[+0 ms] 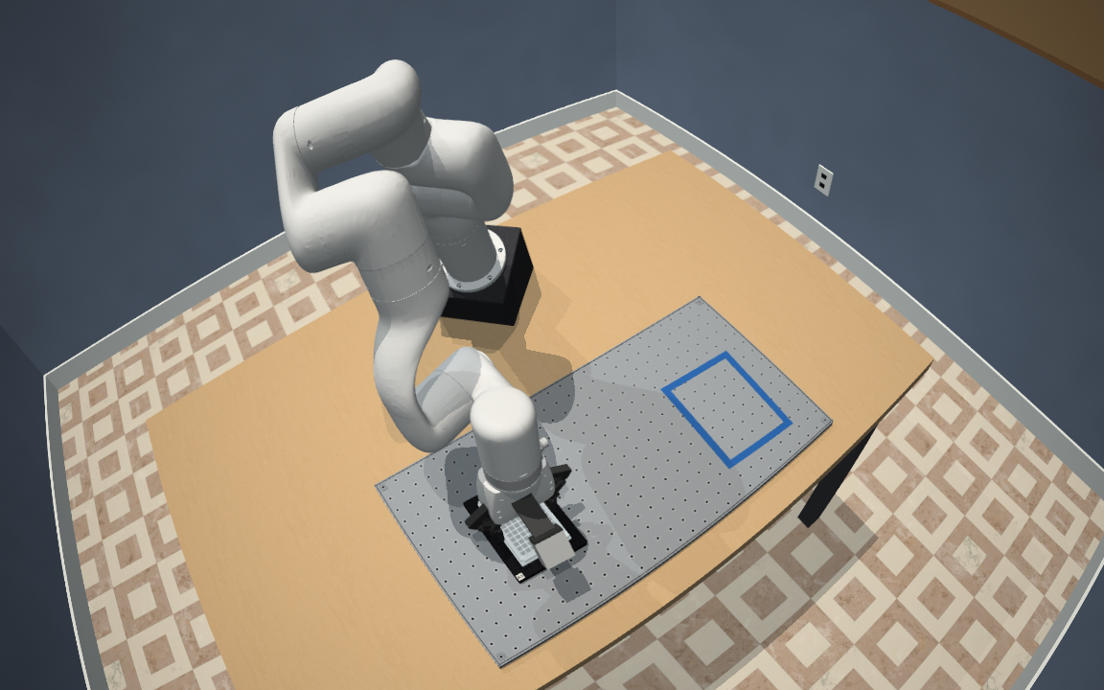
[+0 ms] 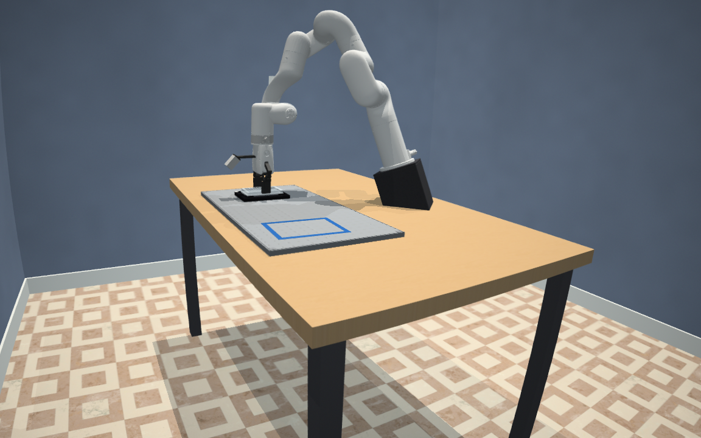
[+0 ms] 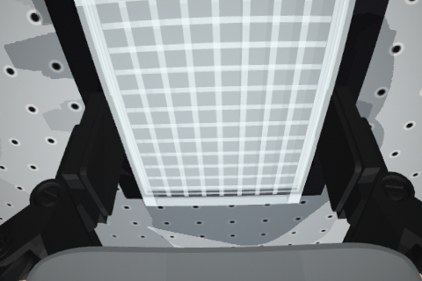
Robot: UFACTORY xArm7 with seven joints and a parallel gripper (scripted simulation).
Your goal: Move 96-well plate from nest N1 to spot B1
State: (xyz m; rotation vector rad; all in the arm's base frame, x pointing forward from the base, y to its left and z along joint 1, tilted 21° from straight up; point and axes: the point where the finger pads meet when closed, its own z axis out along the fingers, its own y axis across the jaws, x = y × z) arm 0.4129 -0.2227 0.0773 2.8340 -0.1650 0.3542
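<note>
Now: the 96-well plate 1 cm below my hand. Also, from my hand: black plate nest N1 (2 cm below).
</note>
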